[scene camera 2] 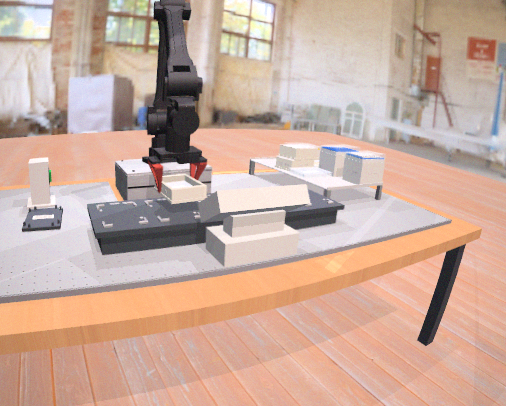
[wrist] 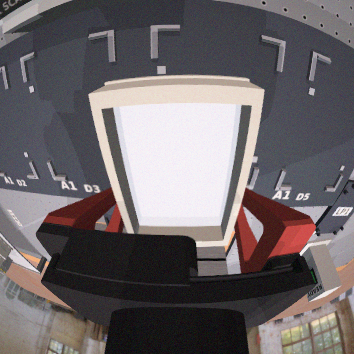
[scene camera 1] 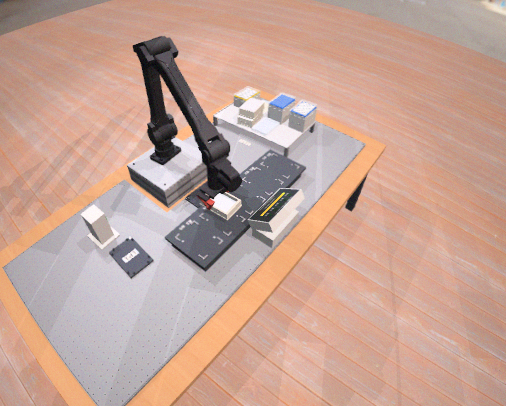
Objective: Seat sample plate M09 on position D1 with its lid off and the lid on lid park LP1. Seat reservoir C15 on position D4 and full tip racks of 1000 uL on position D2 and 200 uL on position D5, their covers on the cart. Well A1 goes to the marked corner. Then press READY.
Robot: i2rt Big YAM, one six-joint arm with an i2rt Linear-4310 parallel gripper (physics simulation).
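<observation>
My gripper [scene camera 1: 216,198] [scene camera 2: 178,184] [wrist: 178,187] is shut on the cream reservoir with a white inside [scene camera 1: 226,204] [scene camera 2: 184,190] [wrist: 177,160]. The reservoir is upright and appears slightly above the dark deck [scene camera 1: 200,252] [scene camera 2: 145,225] [wrist: 55,130], over D4, between marked D3 and D5; its underside is hidden. Lid park LP1 [scene camera 1: 131,256] [scene camera 2: 43,219] [wrist: 342,211] bears no lid. The blue-topped rack [scene camera 1: 282,102] [scene camera 2: 340,157], white-and-blue-topped rack [scene camera 1: 303,115] [scene camera 2: 363,169], yellow-edged rack [scene camera 1: 247,94] and cream plate-like stack [scene camera 1: 251,111] [scene camera 2: 298,156] stand on the cart; plate labels are unreadable.
The cart [scene camera 1: 295,141] [scene camera 2: 306,178] stands beyond the deck. A slanted display [scene camera 1: 276,207] [scene camera 2: 262,198] stands at the deck's front edge. The READY tower [scene camera 1: 99,225] [scene camera 2: 40,181] [wrist: 322,272] stands beside LP1. Another dark pad [scene camera 1: 191,199] lies partly hidden behind the deck.
</observation>
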